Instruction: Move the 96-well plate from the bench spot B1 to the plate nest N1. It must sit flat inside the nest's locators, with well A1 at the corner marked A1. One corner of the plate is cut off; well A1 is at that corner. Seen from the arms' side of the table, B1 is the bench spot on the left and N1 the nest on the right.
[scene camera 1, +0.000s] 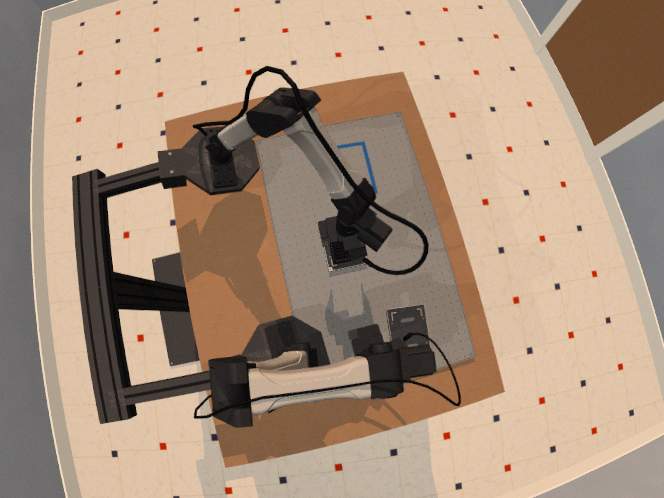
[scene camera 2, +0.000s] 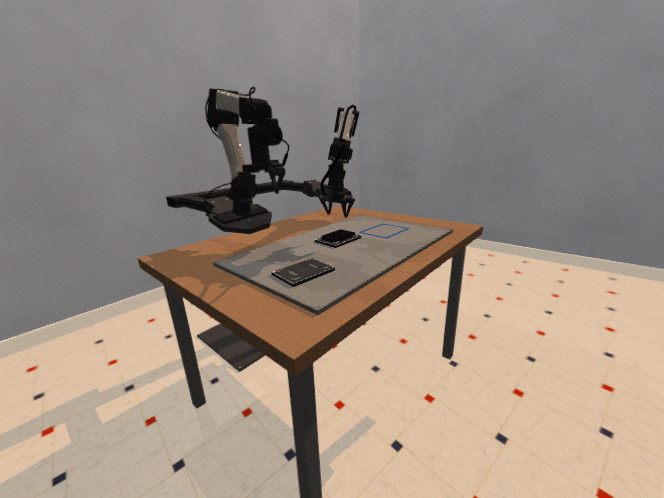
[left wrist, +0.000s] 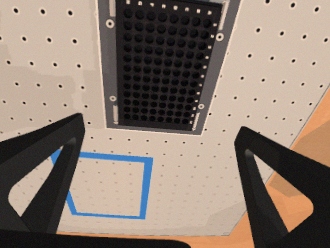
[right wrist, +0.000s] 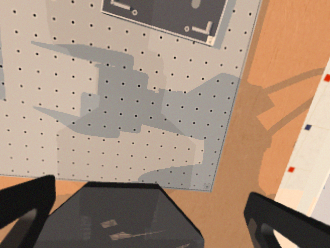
Observation:
I see my left gripper (scene camera 1: 344, 235), my right gripper (scene camera 2: 265, 195) and a black 96-well plate (left wrist: 158, 94).
My left gripper shows as well in the left wrist view (left wrist: 163, 128). My right gripper also shows in scene camera 1 (scene camera 1: 366, 354) and in the right wrist view (right wrist: 155, 194). The right wrist view does not show the black 96-well plate: it is out of frame.

